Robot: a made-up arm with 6 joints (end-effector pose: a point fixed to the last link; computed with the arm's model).
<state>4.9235 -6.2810 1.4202 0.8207 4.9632 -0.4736</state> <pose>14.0 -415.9 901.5 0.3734 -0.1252 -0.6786 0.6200</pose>
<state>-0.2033 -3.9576 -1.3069 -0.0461 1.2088 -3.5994</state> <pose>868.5 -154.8 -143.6 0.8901 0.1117 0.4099 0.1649</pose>
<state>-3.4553 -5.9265 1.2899 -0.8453 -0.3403 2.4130</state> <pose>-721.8 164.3 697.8 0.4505 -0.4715 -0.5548 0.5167</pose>
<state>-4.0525 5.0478 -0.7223 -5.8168 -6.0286 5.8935</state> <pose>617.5 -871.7 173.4 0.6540 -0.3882 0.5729 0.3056</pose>
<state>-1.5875 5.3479 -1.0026 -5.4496 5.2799 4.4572</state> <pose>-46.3 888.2 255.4 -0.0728 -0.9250 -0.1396 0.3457</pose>
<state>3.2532 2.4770 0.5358 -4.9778 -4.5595 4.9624</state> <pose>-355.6 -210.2 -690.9 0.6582 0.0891 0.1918 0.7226</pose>
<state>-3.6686 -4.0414 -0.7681 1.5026 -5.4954 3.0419</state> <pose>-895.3 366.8 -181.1 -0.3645 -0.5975 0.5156 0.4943</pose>
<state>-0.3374 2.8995 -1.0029 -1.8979 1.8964 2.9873</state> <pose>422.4 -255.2 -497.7 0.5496 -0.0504 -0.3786 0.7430</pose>
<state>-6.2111 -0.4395 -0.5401 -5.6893 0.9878 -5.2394</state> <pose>-593.8 55.6 1033.0 -0.2136 0.1172 0.6438 0.7254</pose>
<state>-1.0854 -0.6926 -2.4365 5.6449 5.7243 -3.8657</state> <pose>-83.9 322.3 90.4 0.9535 0.1319 0.2278 0.1468</pose>
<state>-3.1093 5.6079 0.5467 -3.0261 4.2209 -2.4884</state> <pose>287.7 -35.6 948.2 0.7981 -0.2022 -0.5251 0.2154</pose>
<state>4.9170 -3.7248 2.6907 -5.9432 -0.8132 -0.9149</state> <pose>-34.9 141.6 -183.4 -0.1941 -0.7622 -0.4699 0.4007</pose>
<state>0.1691 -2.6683 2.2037 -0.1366 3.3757 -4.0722</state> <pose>-412.7 -35.3 -174.0 0.8785 0.4632 0.1152 0.0209</pose>
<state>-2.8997 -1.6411 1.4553 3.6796 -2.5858 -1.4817</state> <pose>577.7 71.0 380.8 0.8521 -0.3867 -0.1632 0.3127</pose>
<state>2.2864 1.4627 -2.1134 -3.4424 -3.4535 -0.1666</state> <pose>-298.2 277.1 386.8 -0.4540 -0.8725 -0.0210 0.1793</pose>
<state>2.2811 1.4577 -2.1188 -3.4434 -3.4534 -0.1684</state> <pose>-295.4 277.1 387.8 -0.4552 -0.8708 -0.0233 0.1841</pose>
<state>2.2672 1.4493 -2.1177 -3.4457 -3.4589 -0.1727</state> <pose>-290.2 279.0 391.2 -0.4598 -0.8681 -0.0242 0.1853</pose>
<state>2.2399 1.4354 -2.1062 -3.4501 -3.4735 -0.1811</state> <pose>-281.0 283.7 398.3 -0.4695 -0.8639 -0.0226 0.1809</pose>
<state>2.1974 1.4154 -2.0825 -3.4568 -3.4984 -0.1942</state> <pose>-267.2 291.0 409.8 -0.4847 -0.8578 -0.0175 0.1700</pose>
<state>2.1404 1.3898 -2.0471 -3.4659 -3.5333 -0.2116</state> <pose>-248.9 300.1 425.5 -0.5052 -0.8492 -0.0080 0.1534</pose>
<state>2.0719 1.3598 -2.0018 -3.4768 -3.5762 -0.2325</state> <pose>-226.8 309.6 444.9 -0.5295 -0.8378 0.0062 0.1330</pose>
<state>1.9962 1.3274 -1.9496 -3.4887 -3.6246 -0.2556</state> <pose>-202.3 318.0 466.9 -0.5555 -0.8237 0.0251 0.1108</pose>
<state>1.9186 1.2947 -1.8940 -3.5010 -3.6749 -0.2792</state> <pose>-177.3 324.5 490.1 -0.5814 -0.8073 0.0479 0.0892</pose>
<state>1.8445 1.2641 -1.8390 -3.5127 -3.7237 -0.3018</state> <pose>-153.7 328.9 512.8 -0.6049 -0.7899 0.0729 0.0699</pose>
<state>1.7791 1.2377 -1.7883 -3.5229 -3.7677 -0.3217</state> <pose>-133.3 331.6 533.4 -0.6246 -0.7729 0.0977 0.0538</pose>
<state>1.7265 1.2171 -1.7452 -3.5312 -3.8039 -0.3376</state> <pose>-117.2 333.3 550.5 -0.6398 -0.7580 0.1200 0.0413</pose>
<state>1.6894 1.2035 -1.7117 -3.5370 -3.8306 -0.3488</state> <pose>-106.1 334.9 563.1 -0.6500 -0.7466 0.1381 0.0317</pose>
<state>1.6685 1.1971 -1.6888 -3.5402 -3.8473 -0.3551</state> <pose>-100.1 336.7 570.7 -0.6555 -0.7395 0.1510 0.0245</pose>
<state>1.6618 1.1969 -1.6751 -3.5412 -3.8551 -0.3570</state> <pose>-98.4 339.1 573.9 -0.6572 -0.7365 0.1590 0.0187</pose>
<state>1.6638 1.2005 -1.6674 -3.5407 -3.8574 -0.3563</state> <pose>-99.4 341.7 574.4 -0.6566 -0.7361 0.1638 0.0137</pose>
